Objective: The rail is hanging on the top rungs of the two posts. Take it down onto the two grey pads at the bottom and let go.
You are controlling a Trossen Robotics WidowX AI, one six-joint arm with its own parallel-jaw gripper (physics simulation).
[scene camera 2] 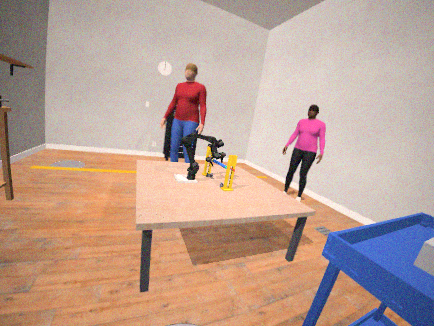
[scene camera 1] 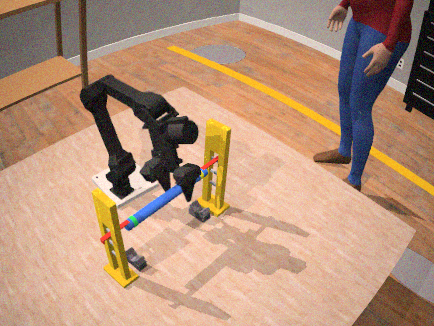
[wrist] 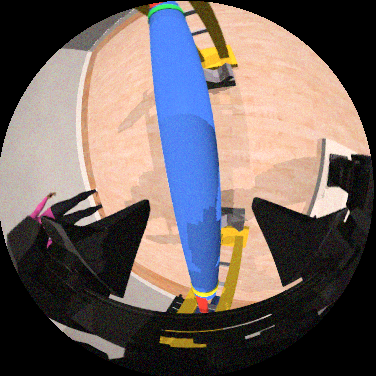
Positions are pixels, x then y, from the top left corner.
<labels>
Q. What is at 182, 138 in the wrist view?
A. A blue rail.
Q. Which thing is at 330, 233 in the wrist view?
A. The gripper.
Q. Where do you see a yellow post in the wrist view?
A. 230, 236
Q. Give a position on a grey pad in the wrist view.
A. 223, 76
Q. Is the gripper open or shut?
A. Open.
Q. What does the gripper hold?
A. Nothing.
</labels>
